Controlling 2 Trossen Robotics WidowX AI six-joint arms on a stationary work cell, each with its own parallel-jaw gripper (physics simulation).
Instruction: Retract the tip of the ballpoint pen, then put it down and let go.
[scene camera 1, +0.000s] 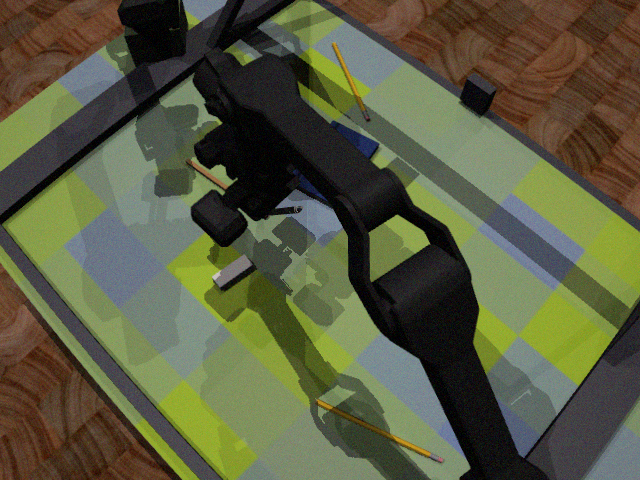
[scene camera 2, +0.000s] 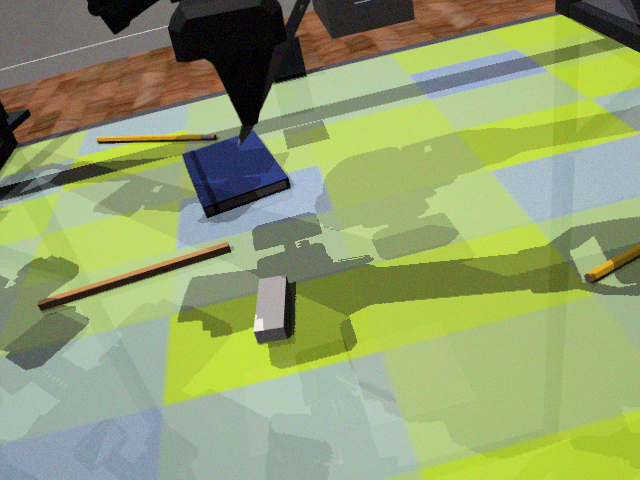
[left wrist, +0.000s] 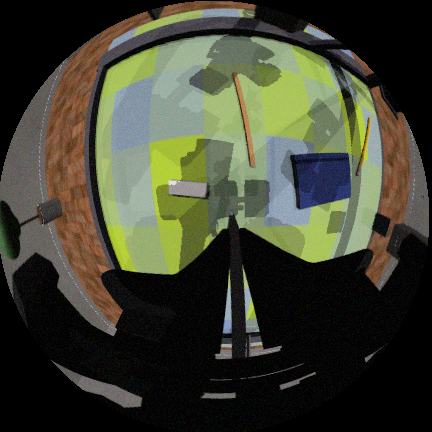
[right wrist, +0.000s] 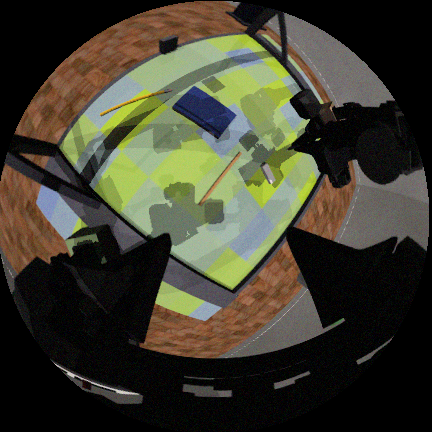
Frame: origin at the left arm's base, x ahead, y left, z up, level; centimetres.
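Seen in the pictures: left gripper, fingertip midpoint: (scene camera 1: 264, 213) (scene camera 2: 250, 122) (left wrist: 233, 233) (right wrist: 292, 146); right gripper, fingertip midpoint: (scene camera 1: 172, 42) (right wrist: 230, 236); left arm's base, origin of the base link: (right wrist: 335, 113); right arm's base, origin of the base link: (right wrist: 86, 258).
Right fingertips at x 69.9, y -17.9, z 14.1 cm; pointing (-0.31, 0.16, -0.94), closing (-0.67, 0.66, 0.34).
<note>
Offsets run from my right fingertips to a thing's top centre.
The ballpoint pen (left wrist: 238, 300) (scene camera 2: 246, 134) is in my left gripper (left wrist: 233, 233) (scene camera 2: 251, 121) (right wrist: 295, 147). In scene camera 2 its dark pointed end sticks out below the fingertips and points down, in front of the notebook in the picture. In the left wrist view the pen runs as a dark bar between the two fingers. The left gripper is shut on it and points down above the table. Whether the writing tip is out or in is too small and dark to tell. My right gripper (right wrist: 230, 236) is open and empty, its fingers wide apart.
A blue notebook {dx -19.5, dy -11.4, dz -23.4 cm} (scene camera 1: 356, 139) (scene camera 2: 235, 170) (left wrist: 324, 180), a white eraser {dx -20.7, dy +13.2, dz -23.4 cm} (scene camera 1: 233, 272) (scene camera 2: 271, 304) (left wrist: 188, 189) and a brown stick {dx -9.3, dy +3.4, dz -23.9 cm} (scene camera 1: 206, 174) (scene camera 2: 134, 276) (left wrist: 243, 120) lie on the table. Two yellow pencils {dx -9.9, dy -27.1, dz -23.9 cm} (scene camera 1: 351, 82) {dx -52.0, dy +17.0, dz -23.9 cm} (scene camera 1: 379, 430) lie farther out. A dark frame edges the table.
</note>
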